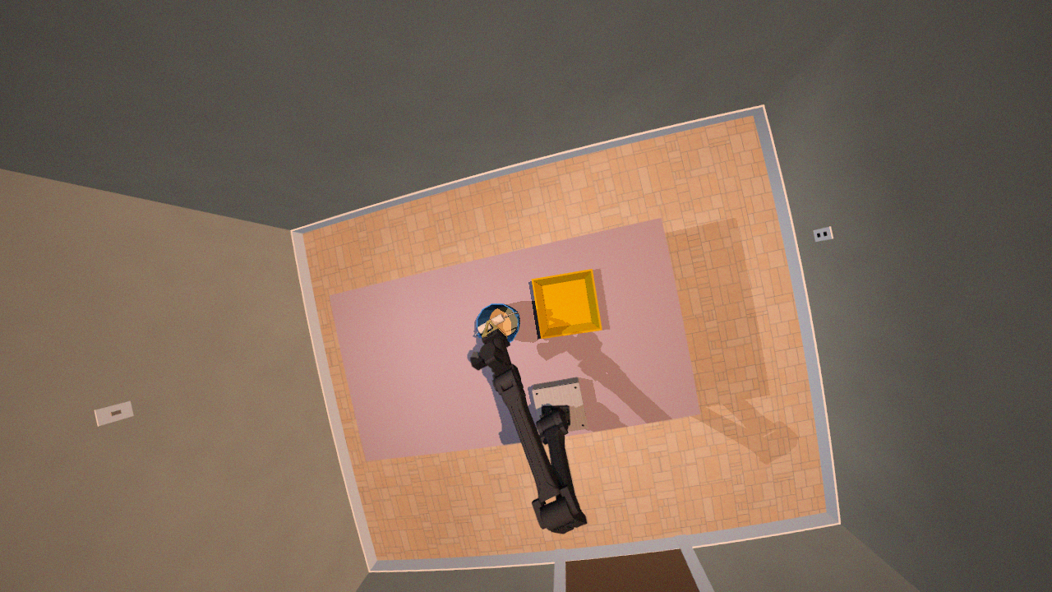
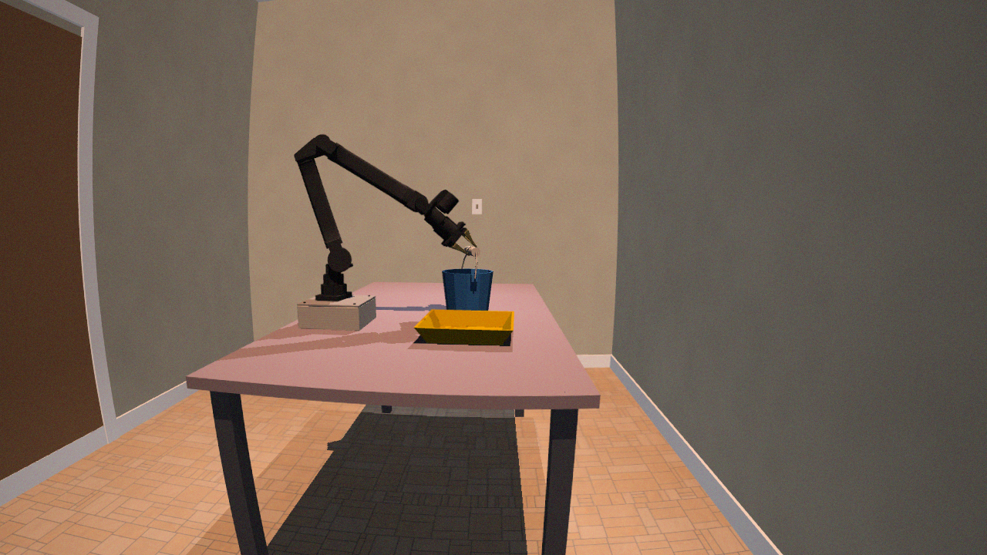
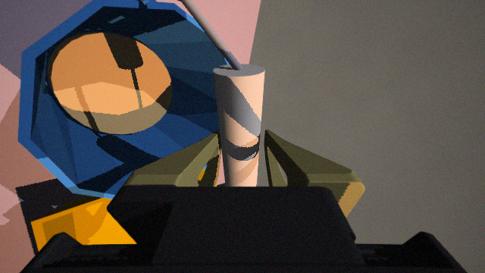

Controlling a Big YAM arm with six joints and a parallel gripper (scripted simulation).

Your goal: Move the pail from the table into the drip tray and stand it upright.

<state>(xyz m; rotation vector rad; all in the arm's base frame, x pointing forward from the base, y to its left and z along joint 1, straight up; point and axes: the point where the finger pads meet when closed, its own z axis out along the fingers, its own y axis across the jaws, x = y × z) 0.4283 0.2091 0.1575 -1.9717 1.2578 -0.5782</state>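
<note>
My gripper is now 40 mm above the pail handle. From my hand the other things lie so: blue pail (100 mm below, 10 mm behind); yellow drip tray (290 mm to the right, 220 mm below, 50 mm ahead).
</note>
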